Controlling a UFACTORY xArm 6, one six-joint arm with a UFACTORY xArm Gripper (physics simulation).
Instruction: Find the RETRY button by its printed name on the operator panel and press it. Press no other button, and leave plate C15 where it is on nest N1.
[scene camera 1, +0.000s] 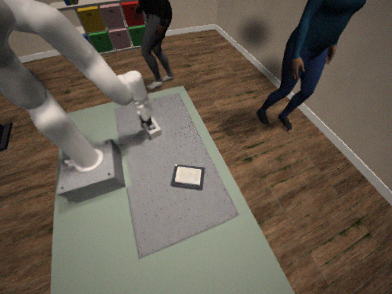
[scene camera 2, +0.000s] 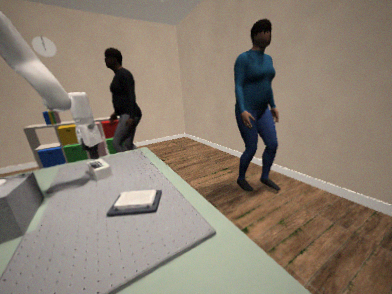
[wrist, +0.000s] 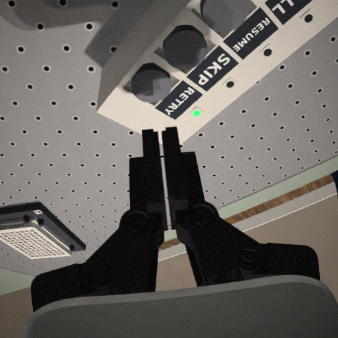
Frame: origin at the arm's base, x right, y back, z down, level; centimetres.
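Where they show: gripper, fingertip midpoint: (scene camera 1: 149, 123) (scene camera 2: 95, 158); arm's base, origin of the base link: (scene camera 1: 90, 160).
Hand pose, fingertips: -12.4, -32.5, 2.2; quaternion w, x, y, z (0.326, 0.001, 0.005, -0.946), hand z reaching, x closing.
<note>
Each offset is from my fingertips to the top centre of the thing, as dx, dy, dz. Level surfaces: height alone.
The operator panel {-4.9, -0.6, +4.4} (scene camera 1: 154, 133) (scene camera 2: 101, 172) (wrist: 127, 107) is a white box with a row of round grey buttons. In the wrist view the RETRY button (wrist: 150, 83) is the end one, beside its dark printed label RETRY (wrist: 178, 101); a small green light (wrist: 197, 113) shines by that label. The SKIP button (wrist: 185, 47) is beside it. My gripper (wrist: 160, 147) is shut and empty; its tips appear just off the panel's RETRY end, apart from the button in that view. Plate C15 {+34.9, -8.6, +7.4} (scene camera 1: 189, 175) (scene camera 2: 136, 198) (wrist: 37, 241) lies on the dark nest N1 (scene camera 1: 174, 183) (scene camera 2: 154, 204) (wrist: 70, 236).
The grey perforated board {dz +10.0} (scene camera 1: 165, 220) (scene camera 2: 125, 250) (wrist: 107, 170) lies on the green table {dz +11.3} (scene camera 1: 95, 240) (scene camera 2: 240, 270). The arm's grey base block (scene camera 1: 92, 180) (scene camera 2: 17, 202) stands beside it. Two people (scene camera 1: 320, 50) (scene camera 2: 256, 100) stand beyond the table, near a shelf with coloured bins.
</note>
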